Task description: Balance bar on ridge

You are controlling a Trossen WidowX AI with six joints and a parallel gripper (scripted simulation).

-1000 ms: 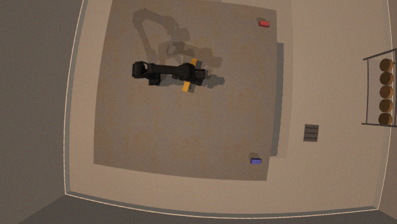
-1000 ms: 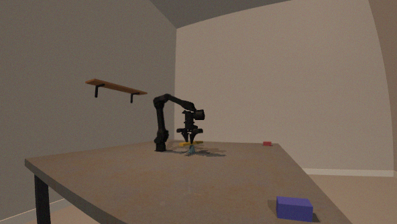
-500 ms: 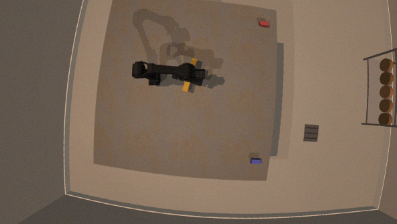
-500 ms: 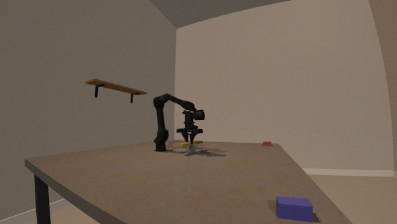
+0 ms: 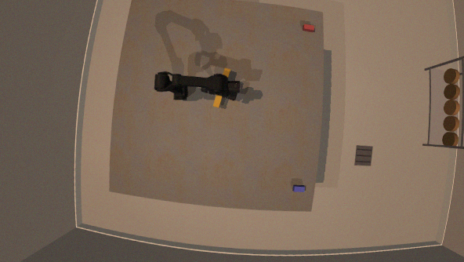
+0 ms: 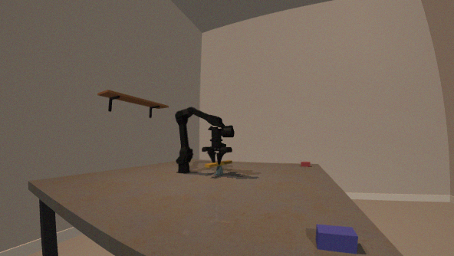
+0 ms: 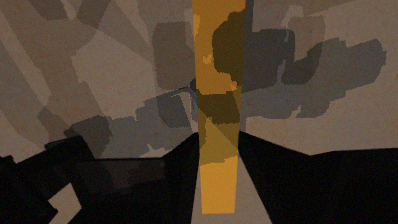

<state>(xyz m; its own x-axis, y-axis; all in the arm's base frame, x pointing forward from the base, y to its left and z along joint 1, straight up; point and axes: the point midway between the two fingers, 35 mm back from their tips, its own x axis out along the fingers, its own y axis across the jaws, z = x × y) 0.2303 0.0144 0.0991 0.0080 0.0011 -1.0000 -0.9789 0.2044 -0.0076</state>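
The bar lies 30 mm to the left of my gripper tip and 10 mm ahead of it. Round my gripper tip: red block: 510 mm ahead, 490 mm to the left, 50 mm below; purple block: 510 mm to the right, 510 mm ahead, 50 mm below.
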